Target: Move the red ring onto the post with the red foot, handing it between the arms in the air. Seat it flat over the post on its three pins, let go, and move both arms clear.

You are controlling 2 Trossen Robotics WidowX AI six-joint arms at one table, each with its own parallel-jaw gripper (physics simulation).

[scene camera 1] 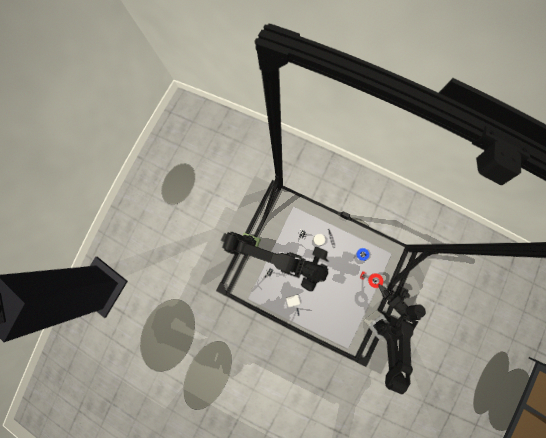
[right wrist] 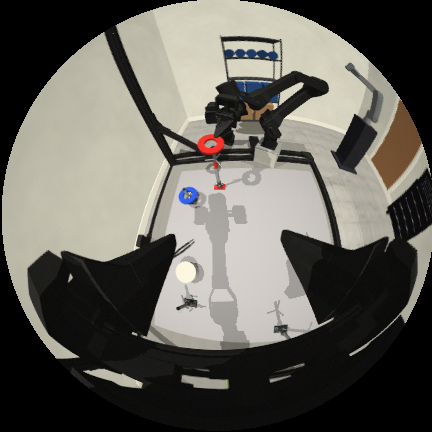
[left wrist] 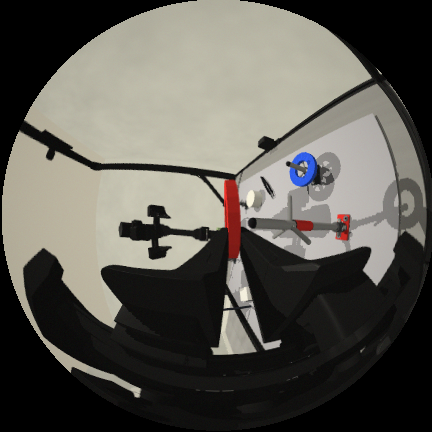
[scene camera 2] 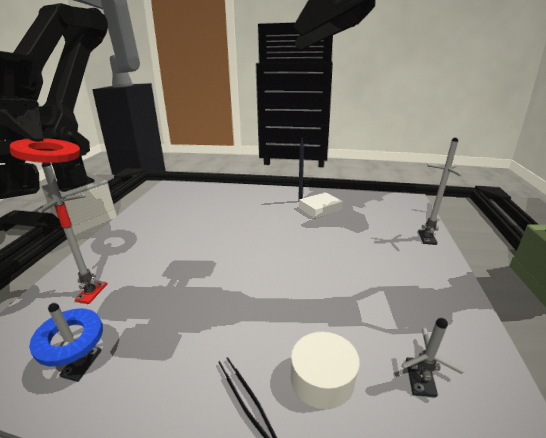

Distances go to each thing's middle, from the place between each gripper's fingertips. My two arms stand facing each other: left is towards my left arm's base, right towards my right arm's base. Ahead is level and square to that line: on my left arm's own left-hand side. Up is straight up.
My left gripper is now 20 mm to the left of the red ring (scene camera 2: 65, 151) and 10 mm past it. Round my left hand: white block (scene camera 2: 319, 205) (330 mm ahead, 290 mm to the right, 200 mm below); then short post (scene camera 2: 428, 358) (450 mm to the right, 160 mm below, 20 mm behind); then blue ring (scene camera 2: 45, 354) (170 mm below, 110 mm behind, 90 mm to the right).
The red ring is 90 mm behind my right hand, 270 mm to the left of it and 100 mm below it. The rest, counted from my right hand: white block: 250 mm ahead, 300 mm below; then short post: 110 mm behind, 160 mm to the right, 250 mm below; then blue ring: 190 mm behind, 200 mm to the left, 260 mm below.
